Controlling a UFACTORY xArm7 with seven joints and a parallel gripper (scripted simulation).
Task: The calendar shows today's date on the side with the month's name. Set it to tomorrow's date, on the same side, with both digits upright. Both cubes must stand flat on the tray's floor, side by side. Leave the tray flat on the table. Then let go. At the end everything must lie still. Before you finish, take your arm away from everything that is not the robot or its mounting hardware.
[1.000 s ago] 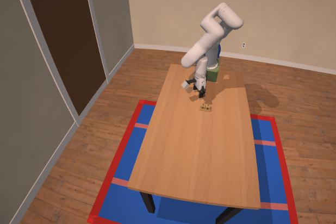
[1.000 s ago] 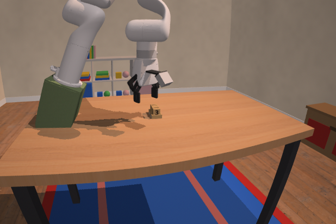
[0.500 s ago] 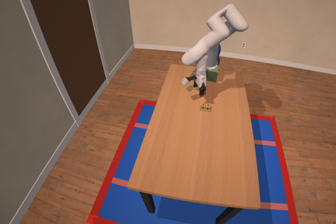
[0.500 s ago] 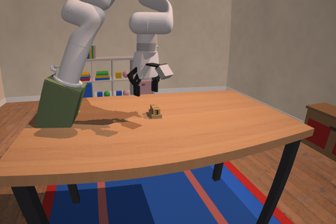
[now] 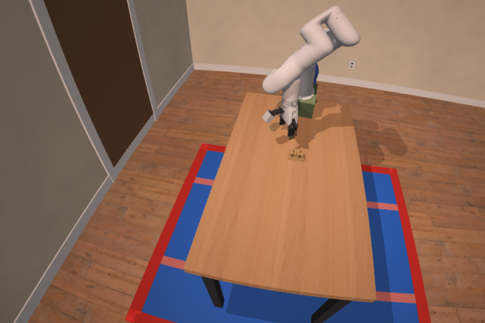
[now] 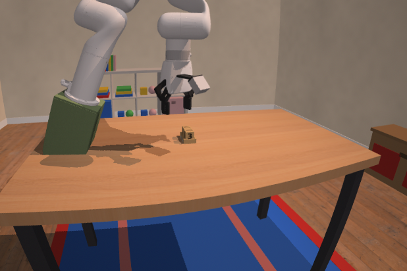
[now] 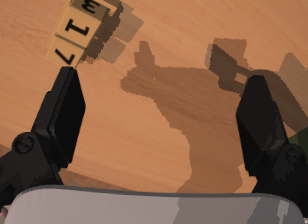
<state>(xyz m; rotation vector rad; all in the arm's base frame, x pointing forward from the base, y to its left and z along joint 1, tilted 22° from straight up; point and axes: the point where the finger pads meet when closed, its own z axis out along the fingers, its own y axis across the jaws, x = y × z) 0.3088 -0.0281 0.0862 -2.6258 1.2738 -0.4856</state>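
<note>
My gripper is now 11 cm above the wooden digit cube, 6 cm to the right of it and 5 cm short of it. Round my hand: low tray 13 cm below, 7 cm to the left, 4 cm ahead; wooden cube 11 cm below, 9 cm to the left, 4 cm ahead.
</note>
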